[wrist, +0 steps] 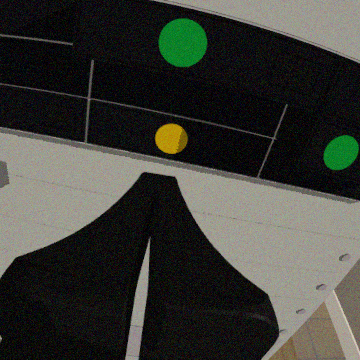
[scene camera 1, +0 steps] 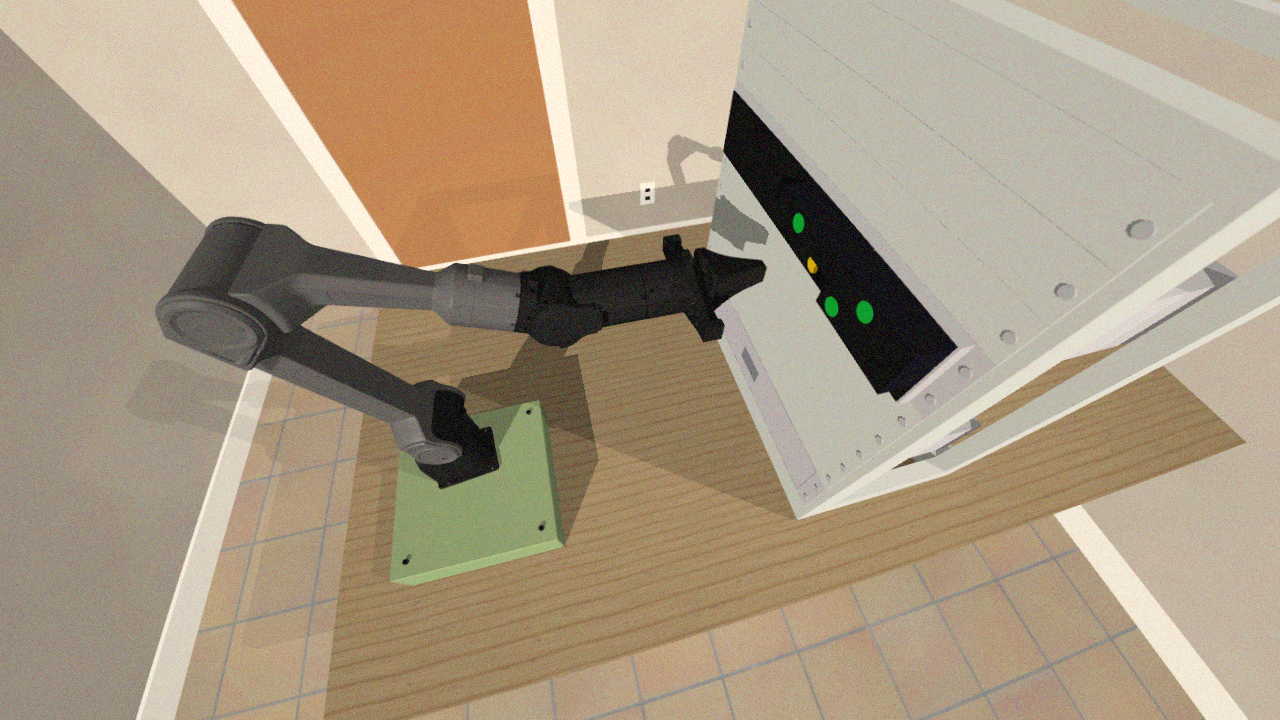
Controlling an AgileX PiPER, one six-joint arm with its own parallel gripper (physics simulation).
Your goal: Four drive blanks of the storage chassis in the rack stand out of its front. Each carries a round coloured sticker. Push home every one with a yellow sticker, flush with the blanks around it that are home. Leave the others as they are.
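Note:
The storage chassis is a dark band across the pale rack front. A yellow sticker (scene camera 1: pixel 811 265) (wrist: pixel 171 138), partly shaded, is on a blank in its lower row; in the wrist view that blank looks level with its neighbours, as the thin seams run on unbroken. Green stickers show in the scene view, one farther back (scene camera 1: pixel 798 222) and two nearer the front (scene camera 1: pixel 831 306) (scene camera 1: pixel 864 311). In the wrist view one green sticker (wrist: pixel 183 42) is above the yellow one and another (wrist: pixel 341 152) is to its right, on blanks that appear to stand out. My gripper (scene camera 1: pixel 764 269) (wrist: pixel 155 194) is shut and empty, its tips apart from the chassis, just below the yellow sticker in the wrist view.
The pale rack (scene camera 1: pixel 850 394) (wrist: pixel 250 220) surrounds the chassis above and below. The arm stands on a green base plate (scene camera 1: pixel 483 528) on the wooden floor section (scene camera 1: pixel 662 555). An orange door (scene camera 1: pixel 402 116) and a wall outlet (scene camera 1: pixel 647 193) are behind.

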